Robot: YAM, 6 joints.
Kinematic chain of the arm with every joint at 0, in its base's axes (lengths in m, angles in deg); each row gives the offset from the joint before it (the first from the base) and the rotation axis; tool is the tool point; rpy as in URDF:
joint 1: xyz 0 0 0.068 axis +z
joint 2: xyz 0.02 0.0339 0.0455 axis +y
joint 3: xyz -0.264 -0.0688 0 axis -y
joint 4: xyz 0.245 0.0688 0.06 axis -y
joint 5: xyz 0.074 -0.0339 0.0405 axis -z
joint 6: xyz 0.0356 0 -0.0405 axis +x
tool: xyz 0 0 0 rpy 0 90 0
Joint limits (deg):
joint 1: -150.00..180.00
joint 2: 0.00..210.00
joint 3: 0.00..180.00
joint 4: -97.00..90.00
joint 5: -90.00..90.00
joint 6: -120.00..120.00
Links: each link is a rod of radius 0.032 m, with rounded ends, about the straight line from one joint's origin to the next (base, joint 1, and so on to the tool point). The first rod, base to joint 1, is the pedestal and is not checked.
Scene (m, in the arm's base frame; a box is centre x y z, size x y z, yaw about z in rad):
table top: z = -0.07
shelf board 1: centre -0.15 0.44 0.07 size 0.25 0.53 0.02 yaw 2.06
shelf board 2: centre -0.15 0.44 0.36 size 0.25 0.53 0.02 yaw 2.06
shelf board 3: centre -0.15 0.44 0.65 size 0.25 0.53 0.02 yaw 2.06
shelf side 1: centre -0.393 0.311 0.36 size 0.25 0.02 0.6 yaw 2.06
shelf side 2: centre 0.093 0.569 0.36 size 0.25 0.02 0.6 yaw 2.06
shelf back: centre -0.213 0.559 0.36 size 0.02 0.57 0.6 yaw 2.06
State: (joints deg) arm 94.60 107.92 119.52 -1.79 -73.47 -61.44
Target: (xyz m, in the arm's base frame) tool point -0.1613 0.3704 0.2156
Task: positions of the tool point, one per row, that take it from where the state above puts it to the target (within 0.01 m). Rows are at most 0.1 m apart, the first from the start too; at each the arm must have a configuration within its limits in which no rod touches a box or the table.
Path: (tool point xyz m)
1: -0.0351 0.3648 0.4951
2: -0.0105 0.3178 0.4951
3: 0.0067 0.2695 0.4870
4: -0.0155 0.2799 0.4166
5: -0.0392 0.2725 0.3455
6: -0.0602 0.2477 0.2773
7: -0.0746 0.2076 0.2156
8: -0.0983 0.2642 0.2260
9: -0.1275 0.3194 0.2261
10: -0.1613 0.3704 0.2156

